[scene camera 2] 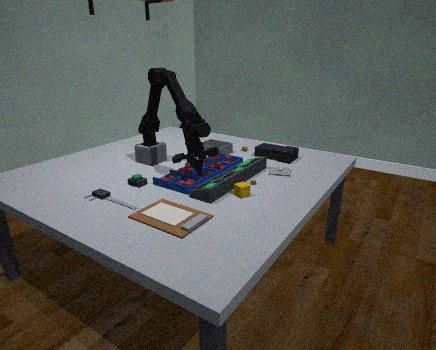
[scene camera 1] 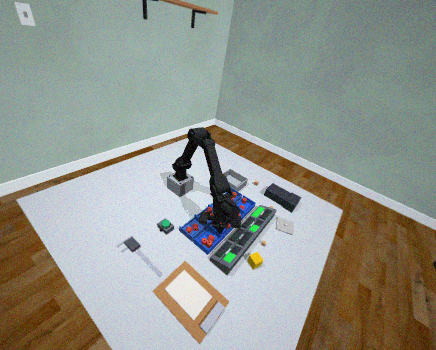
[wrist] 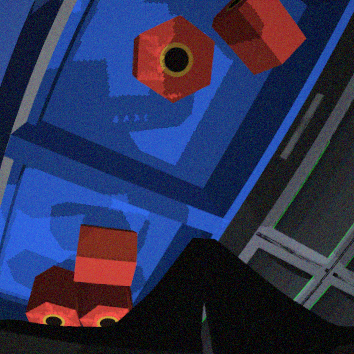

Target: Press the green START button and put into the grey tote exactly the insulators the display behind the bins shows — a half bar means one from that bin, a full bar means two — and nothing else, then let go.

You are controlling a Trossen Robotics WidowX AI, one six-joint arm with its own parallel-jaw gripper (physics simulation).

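Observation:
My gripper (scene camera 1: 221, 227) (scene camera 2: 198, 170) (wrist: 201, 248) is shut with nothing between the fingers. It is low over the row of blue bins (scene camera 1: 196, 242) (scene camera 2: 164, 182) (wrist: 105, 88), near the edge by the display (scene camera 1: 241, 239) (scene camera 2: 230, 178) (wrist: 316, 211). The display shows three green bars. In the wrist view one red hexagonal insulator (wrist: 174, 57) stands upright in the far bin and another (wrist: 260, 31) lies on its side. Three more insulators (wrist: 105, 256) are piled in the near bin, left of the fingers. The green START button (scene camera 1: 165, 223) (scene camera 2: 137, 178) is left of the bins. The grey tote (scene camera 1: 235, 178) (scene camera 2: 218, 146) is behind them.
A yellow cube (scene camera 1: 255, 260) (scene camera 2: 241, 189) lies by the display's near end. A black box (scene camera 1: 282, 196) (scene camera 2: 276, 152) and a flat grey plate (scene camera 1: 285, 226) are to the right. A clipboard (scene camera 1: 190, 298) (scene camera 2: 169, 215) and a small tool (scene camera 1: 132, 244) lie in front.

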